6 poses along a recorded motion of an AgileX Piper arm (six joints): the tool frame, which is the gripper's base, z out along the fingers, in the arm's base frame.
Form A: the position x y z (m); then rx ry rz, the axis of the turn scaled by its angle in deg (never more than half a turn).
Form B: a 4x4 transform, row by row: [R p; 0 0 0 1], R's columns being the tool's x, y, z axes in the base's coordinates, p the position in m. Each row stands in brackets. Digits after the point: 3 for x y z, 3 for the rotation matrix.
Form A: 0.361 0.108 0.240 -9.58 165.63 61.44
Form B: [[-0.993 -0.120 0.013 0.361], [-0.083 0.753 0.653 0.108], [-0.088 0.647 -0.758 0.240], [0 0 0 1]]
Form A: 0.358 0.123 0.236 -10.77 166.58 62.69
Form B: [[-0.992 -0.123 -0.015 0.358], [-0.102 0.746 0.659 0.123], [-0.070 0.655 -0.752 0.236], [0 0 0 1]]
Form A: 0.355 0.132 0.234 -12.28 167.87 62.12
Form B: [[-0.991 -0.132 -0.038 0.355], [-0.125 0.751 0.649 0.132], [-0.057 0.647 -0.760 0.234], [0 0 0 1]]
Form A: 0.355 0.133 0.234 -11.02 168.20 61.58
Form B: [[-0.992 -0.118 -0.033 0.355], [-0.112 0.757 0.644 0.133], [-0.051 0.643 -0.764 0.234], [0 0 0 1]]
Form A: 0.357 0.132 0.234 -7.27 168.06 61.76
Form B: [[-0.997 -0.081 -0.015 0.357], [-0.071 0.759 0.647 0.132], [-0.041 0.646 -0.762 0.234], [0 0 0 1]]
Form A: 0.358 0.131 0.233 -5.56 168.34 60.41
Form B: [[-0.998 -0.065 -0.004 0.358], [-0.052 0.770 0.636 0.131], [-0.038 0.635 -0.772 0.233], [0 0 0 1]]
